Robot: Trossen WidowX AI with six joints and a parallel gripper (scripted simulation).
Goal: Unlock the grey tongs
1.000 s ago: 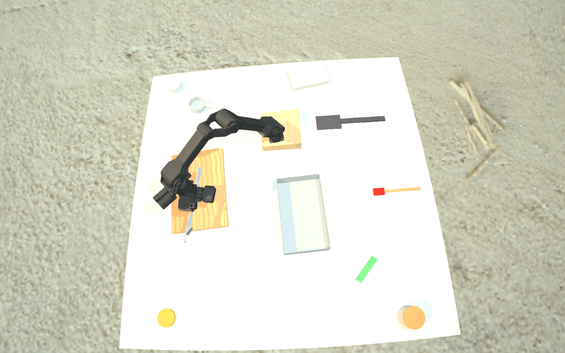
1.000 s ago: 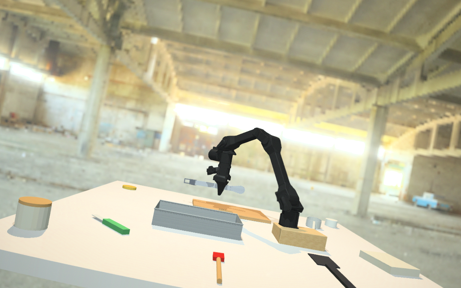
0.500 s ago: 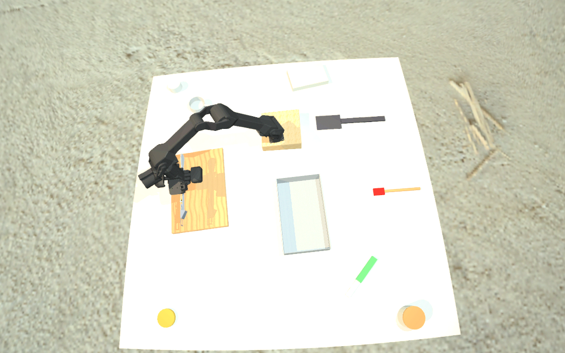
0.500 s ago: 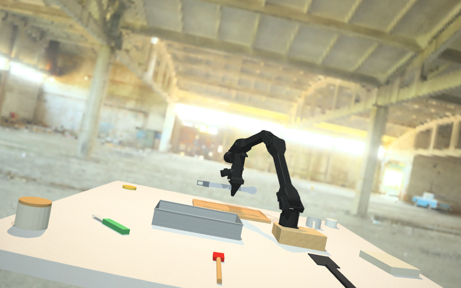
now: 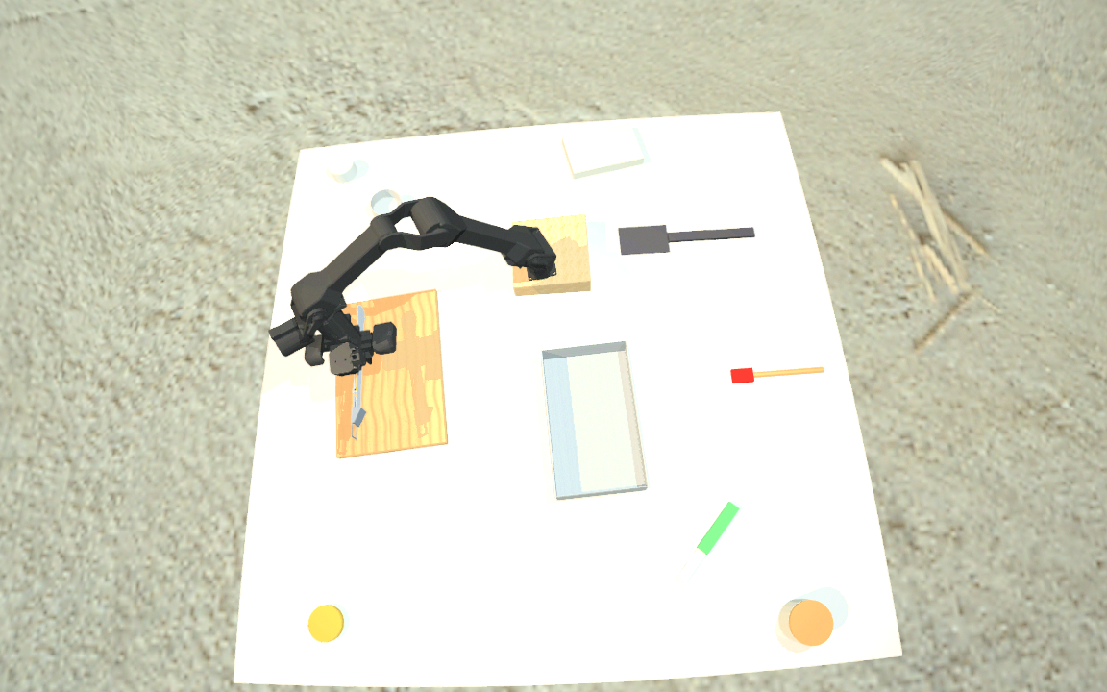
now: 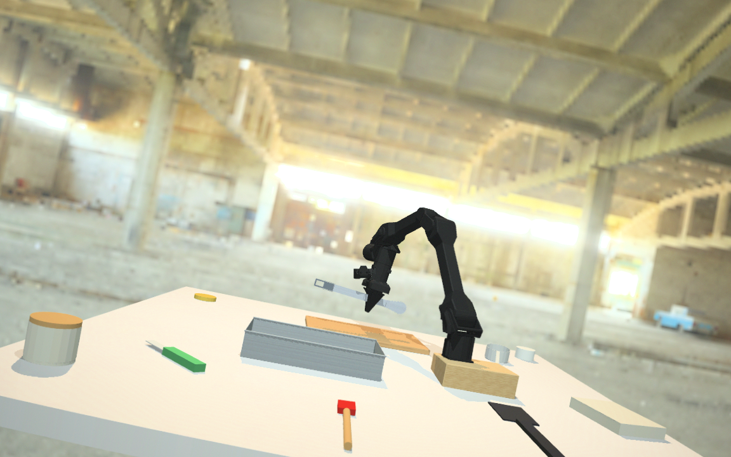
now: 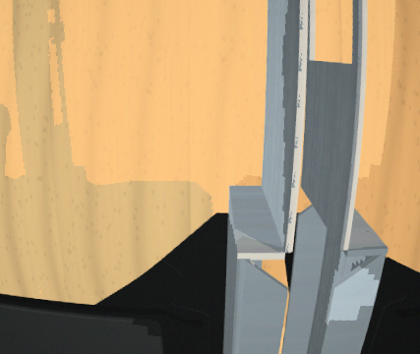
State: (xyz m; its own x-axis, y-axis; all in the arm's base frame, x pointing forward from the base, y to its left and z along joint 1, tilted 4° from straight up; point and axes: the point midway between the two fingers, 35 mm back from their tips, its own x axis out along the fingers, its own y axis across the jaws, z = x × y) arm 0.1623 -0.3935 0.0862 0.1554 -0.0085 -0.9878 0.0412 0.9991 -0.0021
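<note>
Right now my gripper tip is 7 cm above the wooden board and 2 cm to the right of it. Round my gripper tip: roasting tin (44 cm to the left, 19 cm ahead, 4 cm below); then black spatula (72 cm to the left, 20 cm behind, 7 cm below); then yellow disc (50 cm ahead, 15 cm to the right, 6 cm below).
</note>
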